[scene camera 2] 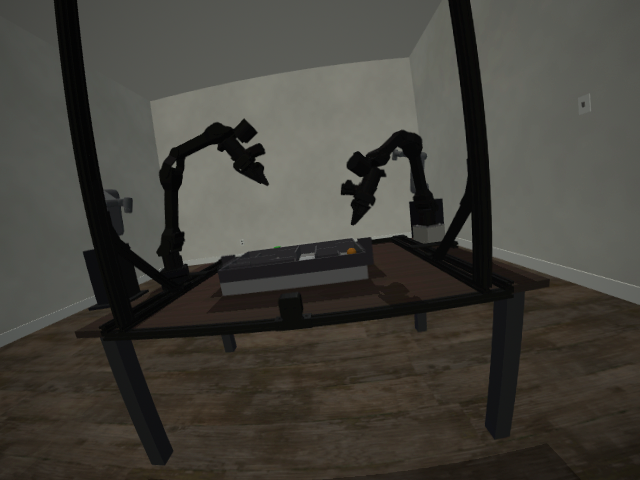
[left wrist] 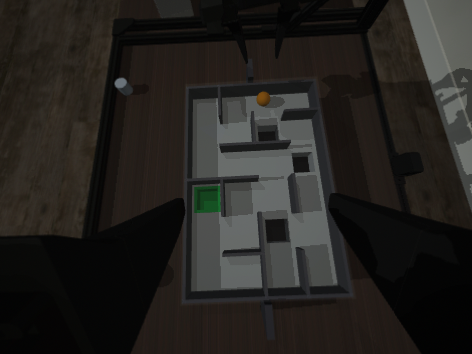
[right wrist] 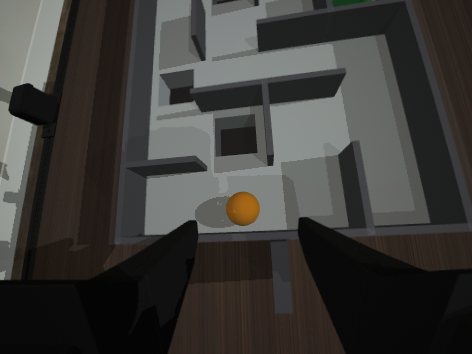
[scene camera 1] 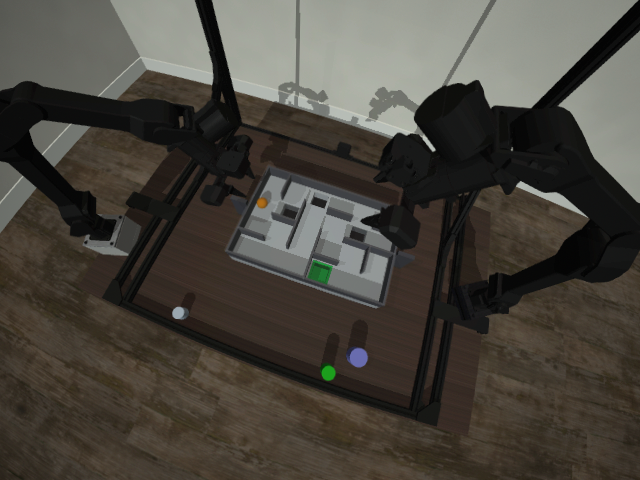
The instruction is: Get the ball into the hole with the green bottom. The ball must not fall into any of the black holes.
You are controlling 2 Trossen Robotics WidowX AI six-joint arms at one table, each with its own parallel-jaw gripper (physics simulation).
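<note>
The orange ball [scene camera 1: 262, 203] [scene camera 2: 351, 251] [left wrist: 263, 98] [right wrist: 243, 208] lies inside the grey-walled maze [scene camera 2: 294, 271] [left wrist: 230, 294], close to its end wall on the right arm's side. The green-bottomed hole [scene camera 1: 320, 272] [left wrist: 207, 199] is at the long side wall. Black holes show near the ball [left wrist: 267, 133], at the other long side [left wrist: 301, 163] and farther off [left wrist: 276, 230]. My right gripper [scene camera 1: 249, 187] [scene camera 2: 353, 223] [left wrist: 261, 60] [right wrist: 247, 226] is partly open, empty, above the ball's end of the maze. My left gripper [scene camera 1: 369, 199] [scene camera 2: 267, 183] [left wrist: 255, 202] is wide open, empty, high above the other end.
Grey handles [left wrist: 250, 70] [left wrist: 270, 322] stick out from both maze ends. A white cylinder [scene camera 1: 179, 313] [left wrist: 121, 84], a green cylinder [scene camera 1: 328, 373] and a purple cylinder [scene camera 1: 358, 357] stand on the table. A small black box [scene camera 1: 343, 149] [scene camera 2: 290, 306] is on the dark frame.
</note>
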